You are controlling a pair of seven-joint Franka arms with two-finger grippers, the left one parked.
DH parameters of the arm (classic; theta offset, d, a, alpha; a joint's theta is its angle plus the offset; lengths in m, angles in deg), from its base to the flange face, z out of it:
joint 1: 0 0.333 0 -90
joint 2: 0 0 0 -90
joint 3: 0 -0.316 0.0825 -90
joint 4: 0 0 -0.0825 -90
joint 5: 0 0.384 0 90
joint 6: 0 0 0.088 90
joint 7: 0 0.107 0 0
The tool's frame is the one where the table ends.
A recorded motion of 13 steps. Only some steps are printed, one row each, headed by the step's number.
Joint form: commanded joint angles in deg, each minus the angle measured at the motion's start. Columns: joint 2, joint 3, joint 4, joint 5, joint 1, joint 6, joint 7.
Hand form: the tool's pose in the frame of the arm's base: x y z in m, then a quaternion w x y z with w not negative. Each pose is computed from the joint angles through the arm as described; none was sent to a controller.
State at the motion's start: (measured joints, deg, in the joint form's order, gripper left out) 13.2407 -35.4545 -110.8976 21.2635 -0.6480 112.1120 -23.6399
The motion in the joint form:
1: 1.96 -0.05 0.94 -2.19 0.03 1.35 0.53
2: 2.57 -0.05 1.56 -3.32 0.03 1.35 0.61
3: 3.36 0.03 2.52 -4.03 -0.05 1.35 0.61
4: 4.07 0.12 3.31 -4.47 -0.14 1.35 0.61
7: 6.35 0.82 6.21 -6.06 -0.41 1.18 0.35
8: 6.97 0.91 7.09 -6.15 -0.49 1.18 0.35
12: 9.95 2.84 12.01 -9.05 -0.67 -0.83 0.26
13: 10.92 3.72 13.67 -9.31 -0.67 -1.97 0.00
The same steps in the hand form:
1: 0.4808 0.3410 0.3736 0.21222 -0.88567 -0.39985 0.10327
2: 0.4843 0.3409 0.3727 0.20689 -0.88537 -0.40369 0.10177
3: 0.4903 0.3402 0.3729 0.20585 -0.88540 -0.40488 0.09877
4: 0.4954 0.3394 0.3725 0.20623 -0.88562 -0.40469 0.09681
7: 0.5154 0.3330 0.3725 0.20574 -0.88699 -0.40393 0.08805
8: 0.5207 0.3323 0.3735 0.20831 -0.88745 -0.40227 0.08495
12: 0.5523 0.3141 0.3760 0.19804 -0.89223 -0.39807 0.07907
13: 0.5622 0.3065 0.3760 0.19888 -0.89336 -0.39467 0.08114

